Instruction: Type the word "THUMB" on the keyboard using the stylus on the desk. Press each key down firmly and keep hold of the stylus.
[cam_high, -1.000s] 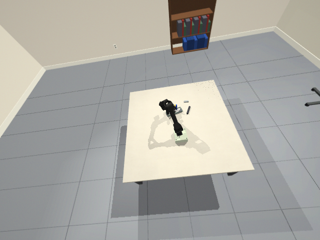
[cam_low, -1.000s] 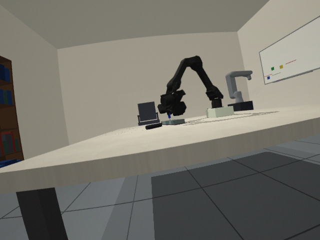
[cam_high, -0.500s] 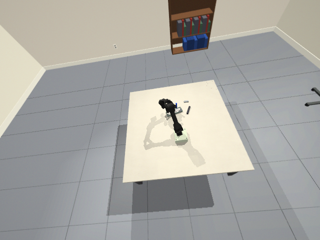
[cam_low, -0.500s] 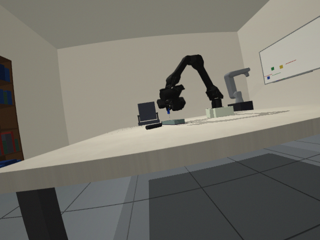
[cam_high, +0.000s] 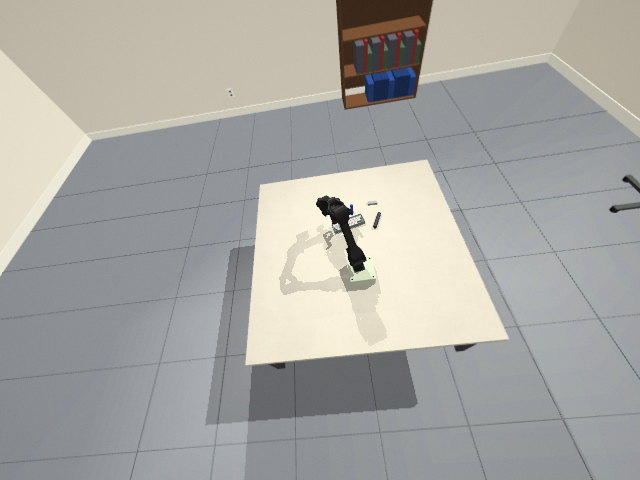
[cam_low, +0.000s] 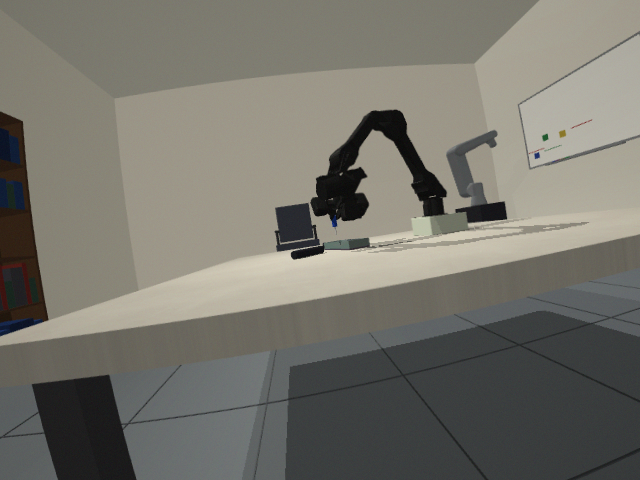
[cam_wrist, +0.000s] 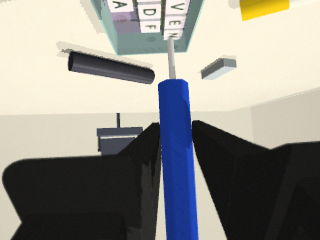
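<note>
Now: gripper tip 11 cm short of the white pen and 10 cm above it. The rest, counted from my gripper tip: blue stylus 1 cm below; small grey block 18 cm to the right, 11 cm ahead, 10 cm below; grey stylus tip 5 cm below.
</note>
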